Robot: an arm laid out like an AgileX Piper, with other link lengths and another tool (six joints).
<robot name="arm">
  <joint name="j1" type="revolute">
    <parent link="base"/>
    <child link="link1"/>
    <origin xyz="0 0 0.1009" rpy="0 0 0"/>
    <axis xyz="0 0 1"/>
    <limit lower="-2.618" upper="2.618"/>
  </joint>
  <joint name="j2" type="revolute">
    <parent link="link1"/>
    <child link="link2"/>
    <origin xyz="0 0 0" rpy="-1.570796 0 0"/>
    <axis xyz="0 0 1"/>
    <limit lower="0" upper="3.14"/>
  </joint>
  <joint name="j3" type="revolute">
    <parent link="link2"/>
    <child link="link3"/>
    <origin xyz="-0.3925 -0.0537 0" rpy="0 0 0"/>
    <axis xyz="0 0 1"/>
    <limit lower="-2.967" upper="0"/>
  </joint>
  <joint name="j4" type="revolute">
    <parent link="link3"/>
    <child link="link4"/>
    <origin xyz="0.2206 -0.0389 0" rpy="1.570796 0 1.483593"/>
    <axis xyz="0 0 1"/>
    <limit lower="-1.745" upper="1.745"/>
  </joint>
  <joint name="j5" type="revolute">
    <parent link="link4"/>
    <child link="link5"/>
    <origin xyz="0 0 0" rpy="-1.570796 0 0"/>
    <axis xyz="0 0 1"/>
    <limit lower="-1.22" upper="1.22"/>
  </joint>
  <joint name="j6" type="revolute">
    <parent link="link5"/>
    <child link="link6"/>
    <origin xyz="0 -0.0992 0" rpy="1.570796 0 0"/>
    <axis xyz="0 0 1"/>
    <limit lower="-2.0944" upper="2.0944"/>
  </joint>
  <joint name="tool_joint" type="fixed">
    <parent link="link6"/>
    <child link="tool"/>
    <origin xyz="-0.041 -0.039 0.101" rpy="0 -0.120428 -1.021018"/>
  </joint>
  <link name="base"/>
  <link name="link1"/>
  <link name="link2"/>
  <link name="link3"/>
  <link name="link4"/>
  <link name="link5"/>
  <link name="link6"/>
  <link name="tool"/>
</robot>
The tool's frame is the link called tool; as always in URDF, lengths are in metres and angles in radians.
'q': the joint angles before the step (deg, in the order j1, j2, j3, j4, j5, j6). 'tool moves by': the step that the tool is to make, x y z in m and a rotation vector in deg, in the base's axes. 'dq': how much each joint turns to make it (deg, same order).
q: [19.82 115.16 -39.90 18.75 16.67 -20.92]
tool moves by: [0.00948 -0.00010 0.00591 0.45 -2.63 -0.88]
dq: [-0.14 -0.45 -0.32 0.35 -1.98 0.19]
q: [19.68 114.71 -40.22 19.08 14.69 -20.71]
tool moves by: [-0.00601 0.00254 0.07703 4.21 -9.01 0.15]
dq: [0.24 -12.60 0.47 0.47 2.35 0.01]
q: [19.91 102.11 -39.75 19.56 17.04 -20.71]
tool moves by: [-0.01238 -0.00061 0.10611 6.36 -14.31 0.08]
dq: [0.07 -15.63 -2.28 0.72 2.43 0.00]
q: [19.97 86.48 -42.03 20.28 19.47 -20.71]
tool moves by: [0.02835 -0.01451 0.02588 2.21 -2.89 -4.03]
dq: [-3.93 0.55 -5.85 0.88 1.97 0.16]
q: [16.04 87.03 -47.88 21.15 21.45 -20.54]
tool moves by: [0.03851 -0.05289 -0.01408 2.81 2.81 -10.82]
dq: [-9.21 5.31 -4.43 3.63 1.42 0.01]
